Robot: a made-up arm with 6 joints.
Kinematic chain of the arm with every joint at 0, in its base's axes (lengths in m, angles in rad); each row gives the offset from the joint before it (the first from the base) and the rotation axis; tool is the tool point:
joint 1: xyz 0 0 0.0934 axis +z
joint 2: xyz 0 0.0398 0 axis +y
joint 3: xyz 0 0 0.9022 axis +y
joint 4: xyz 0 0 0.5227 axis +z
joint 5: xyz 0 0 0 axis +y
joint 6: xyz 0 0 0.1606 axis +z
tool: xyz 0 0 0
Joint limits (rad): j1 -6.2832..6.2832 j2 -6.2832..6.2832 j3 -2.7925..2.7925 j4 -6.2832..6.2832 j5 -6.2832..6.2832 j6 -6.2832..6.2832
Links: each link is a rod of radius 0.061 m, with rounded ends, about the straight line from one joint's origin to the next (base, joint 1, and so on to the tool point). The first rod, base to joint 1, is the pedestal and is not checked.
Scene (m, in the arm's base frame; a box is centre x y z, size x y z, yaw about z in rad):
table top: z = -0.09
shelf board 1: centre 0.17 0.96 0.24 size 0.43 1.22 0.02 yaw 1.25
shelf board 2: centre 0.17 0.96 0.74 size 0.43 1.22 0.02 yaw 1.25
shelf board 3: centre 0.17 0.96 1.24 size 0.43 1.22 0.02 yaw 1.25
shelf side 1: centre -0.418 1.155 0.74 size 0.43 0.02 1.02 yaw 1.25
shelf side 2: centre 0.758 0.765 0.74 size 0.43 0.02 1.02 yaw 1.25
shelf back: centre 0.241 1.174 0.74 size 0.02 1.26 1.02 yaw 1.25
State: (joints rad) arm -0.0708 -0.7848 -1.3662 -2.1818 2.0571 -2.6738
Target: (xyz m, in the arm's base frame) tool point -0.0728 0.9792 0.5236
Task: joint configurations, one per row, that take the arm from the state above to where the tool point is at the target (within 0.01 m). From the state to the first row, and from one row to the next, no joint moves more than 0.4 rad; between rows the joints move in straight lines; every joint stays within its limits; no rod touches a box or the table.
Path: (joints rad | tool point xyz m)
1: 0.2889 -0.6346 -1.0747 -2.0651 2.0709 -2.8525 | -0.9030 -0.3563 0.6922
2: 0.6486 -0.4843 -0.7831 -1.9485 2.0846 -3.0312 | -0.6300 -0.5908 0.9752
3: 1.0084 -0.3341 -0.4916 -1.8318 2.0984 -3.2098 | -0.2641 -0.5958 1.2190
4: 1.3681 -0.1839 -0.2000 -1.7151 2.1121 -3.3885 | 0.0244 -0.3604 1.3809
5: 1.7278 -0.0336 0.0915 -1.5984 2.1259 -3.5672 | 0.0968 0.0065 1.4326
6: 2.0875 0.1166 0.3831 -1.4818 2.1397 -3.7459 | -0.0777 0.3291 1.3666
7: 2.4472 0.2668 0.6746 -1.3651 2.1534 -3.9245 | -0.4064 0.4575 1.1972
8: 2.3166 0.3377 1.0460 -1.4187 2.3073 -3.6119 | -0.4245 0.5742 1.0041
9: 2.1859 0.4086 1.4174 -1.4724 2.4612 -3.2992 | -0.3779 0.6402 0.8113
10: 2.0553 0.4795 1.7887 -1.5260 2.6151 -2.9865 | -0.2937 0.6456 0.6446
11: 1.9247 0.5504 2.1601 -1.5797 2.7690 -2.6738 | -0.2002 0.5958 0.5236
12: 1.8410 0.6378 1.8771 -1.6239 2.7458 -2.6738 | -0.1815 0.7378 0.5168
13: 1.7574 0.7253 1.5941 -1.6682 2.7226 -2.6738 | -0.1381 0.8677 0.5173
14: 1.6738 0.8127 1.3112 -1.7124 2.6995 -2.6738 | -0.0728 0.9792 0.5236

